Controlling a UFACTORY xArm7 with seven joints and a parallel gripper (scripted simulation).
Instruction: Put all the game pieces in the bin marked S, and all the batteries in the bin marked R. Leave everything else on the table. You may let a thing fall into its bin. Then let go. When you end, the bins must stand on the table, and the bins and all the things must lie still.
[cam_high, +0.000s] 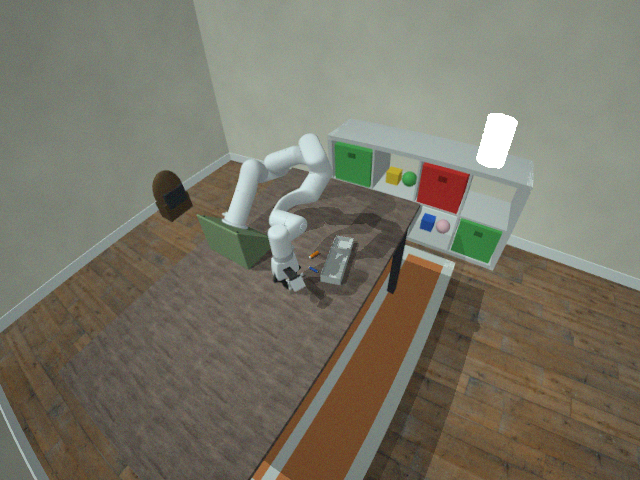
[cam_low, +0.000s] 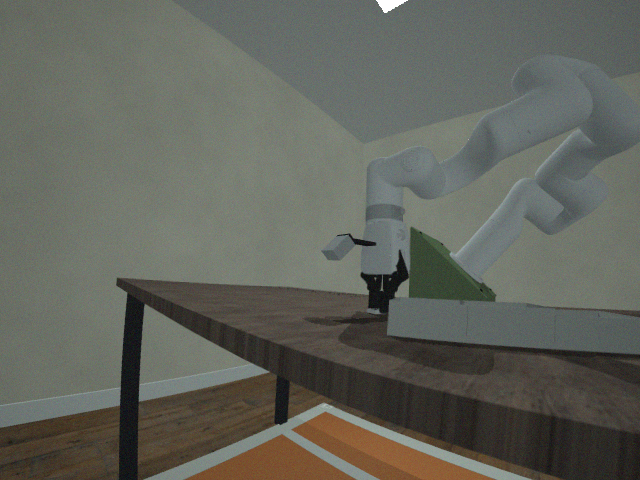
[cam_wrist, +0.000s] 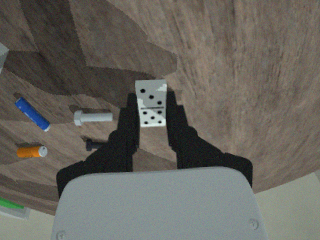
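The white domino lies 20 mm below my hand. The rest, counted from my hand: silver piece: 10 mm ahead, 60 mm to the left, 20 mm below; blue battery: 40 mm ahead, 120 mm to the left, 20 mm below; black bolt: 30 mm behind, 90 mm to the left, 20 mm below.
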